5 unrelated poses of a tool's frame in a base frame.
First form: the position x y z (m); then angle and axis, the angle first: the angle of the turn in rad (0 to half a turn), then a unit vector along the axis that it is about.
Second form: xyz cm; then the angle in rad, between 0 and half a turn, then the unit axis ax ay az. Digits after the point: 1 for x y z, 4 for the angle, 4 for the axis.
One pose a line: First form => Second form
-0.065 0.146 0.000 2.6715 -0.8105 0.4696 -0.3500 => -6.5 14.6 0.0 2.6715 -0.8105 0.4696 -0.3500
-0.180 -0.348 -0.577 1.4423 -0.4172 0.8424 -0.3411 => -18.0 -34.8 -57.7 1.4423 -0.4172 0.8424 -0.3411
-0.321 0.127 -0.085 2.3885 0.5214 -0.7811 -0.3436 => -32.1 12.7 -8.5 2.3885 0.5214 -0.7811 -0.3436
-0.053 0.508 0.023 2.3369 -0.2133 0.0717 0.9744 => -5.3 50.8 2.3 2.3369 -0.2133 0.0717 0.9744
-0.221 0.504 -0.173 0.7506 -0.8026 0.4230 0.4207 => -22.1 50.4 -17.3 0.7506 -0.8026 0.4230 0.4207
